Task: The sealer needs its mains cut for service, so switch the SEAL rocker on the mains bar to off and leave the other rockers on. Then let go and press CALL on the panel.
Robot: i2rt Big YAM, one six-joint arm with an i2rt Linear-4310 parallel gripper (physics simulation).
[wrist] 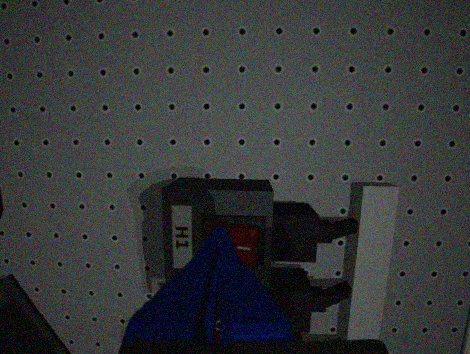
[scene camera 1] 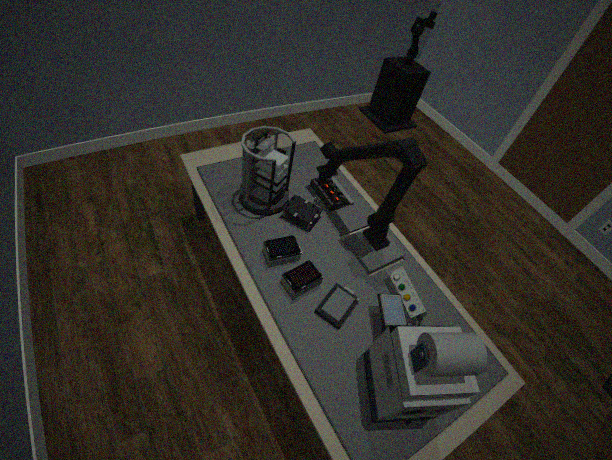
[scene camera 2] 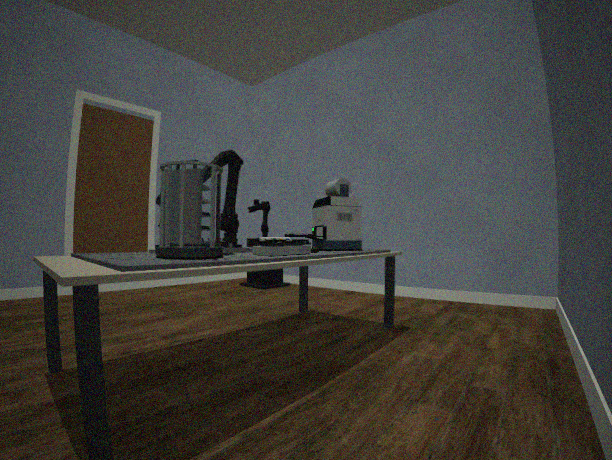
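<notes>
The black mains bar [scene camera 1: 342,201] [wrist: 187,192] lies at the table's far side. My gripper [scene camera 1: 322,180] [wrist: 220,234] is shut and empty, its blue fingertips over the left half of the H1 rocker [wrist: 248,241]. That rocker is dull red and unlit; whether the tips touch it is unclear. The gripper hides the SEAL label and rocker in the wrist view. Three orange rocker lights [scene camera 1: 331,192] glow on the bar in scene view 1. The button panel [scene camera 1: 418,303] has white, green, yellow and blue buttons; the CALL marking is unreadable.
A tall cylindrical rack [scene camera 1: 243,172] [scene camera 2: 217,220] and a dark box [scene camera 1: 302,213] stand near the bar. Black plugs [wrist: 295,232] lead to a grey strip [wrist: 372,260]. A tablet-like screen [scene camera 1: 393,310] and a machine with a white roll [scene camera 1: 457,354] stand near the panel.
</notes>
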